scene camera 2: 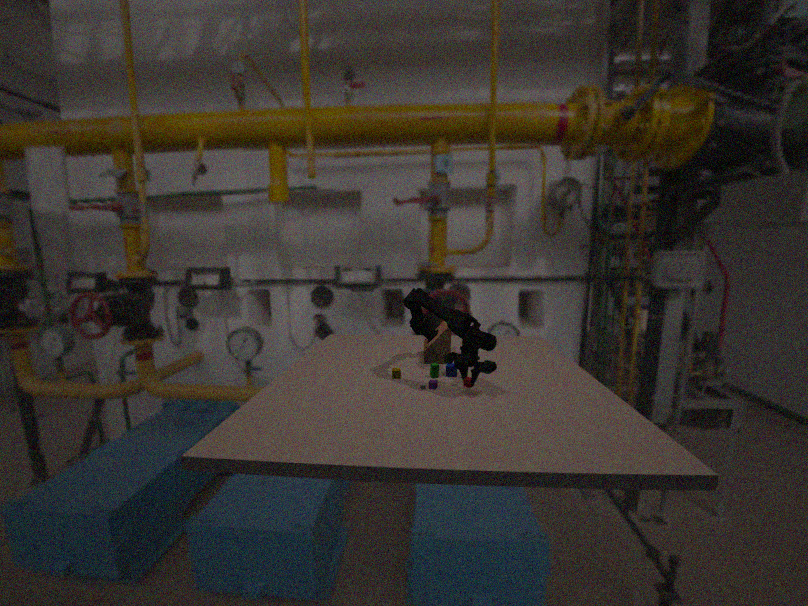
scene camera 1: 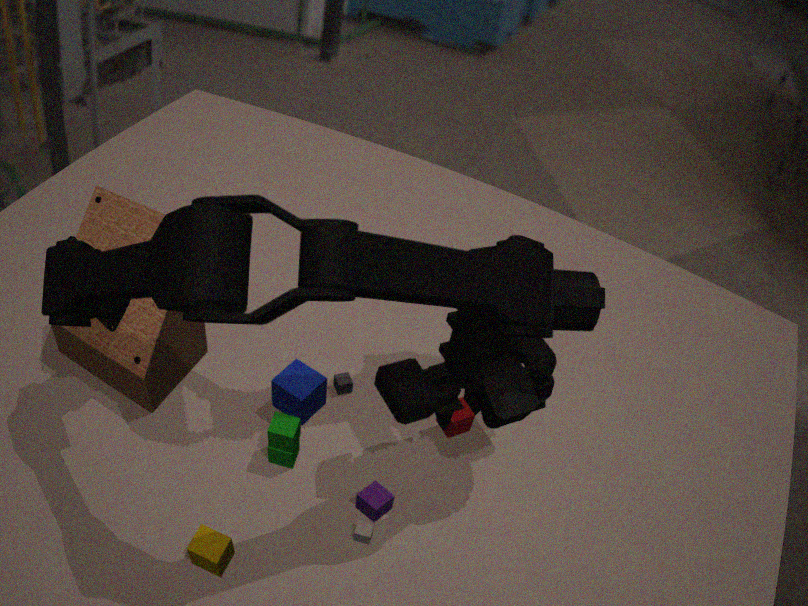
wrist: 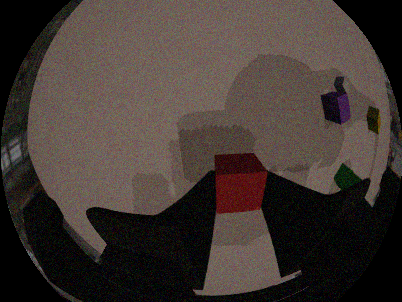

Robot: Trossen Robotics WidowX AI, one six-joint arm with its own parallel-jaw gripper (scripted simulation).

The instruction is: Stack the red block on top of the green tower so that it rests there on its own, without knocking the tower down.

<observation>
My gripper carries a red block. Further things: a blue block and a purple block.
My gripper also shows in scene camera 2 and in the wrist view.
</observation>
